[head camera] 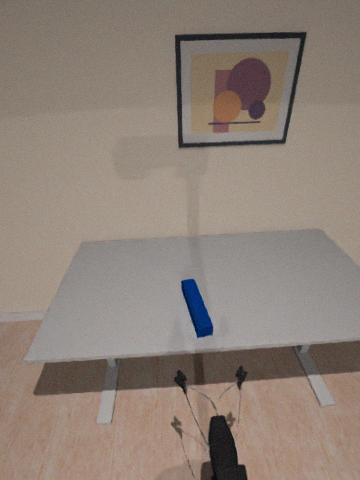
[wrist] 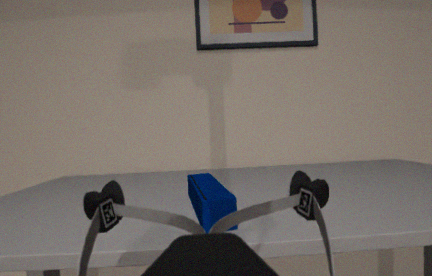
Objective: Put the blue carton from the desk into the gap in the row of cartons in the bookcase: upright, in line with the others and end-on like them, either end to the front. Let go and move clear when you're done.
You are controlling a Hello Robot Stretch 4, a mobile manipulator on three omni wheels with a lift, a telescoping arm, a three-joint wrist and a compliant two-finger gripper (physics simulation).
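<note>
The blue carton [head camera: 197, 308] [wrist: 218, 201] stands on the desk [head camera: 125, 290] [wrist: 150, 195], near its front edge, with its long side running away from the front edge and turned slightly. My gripper [head camera: 210, 378] [wrist: 206, 201] is open and empty. In the head camera view its fingertips are in front of the desk's near edge, apart from the carton. In the wrist view the carton shows beyond and between the two fingertips, its lower part partly hidden by the gripper. The bookcase and its row of cartons do not show in either view.
A framed picture [head camera: 179, 100] [wrist: 260, 46] hangs on the wall behind the desk. The desk's legs [head camera: 108, 395] [head camera: 315, 377] stand on the wooden floor [head camera: 65, 430], left and right of the gripper in the head camera view.
</note>
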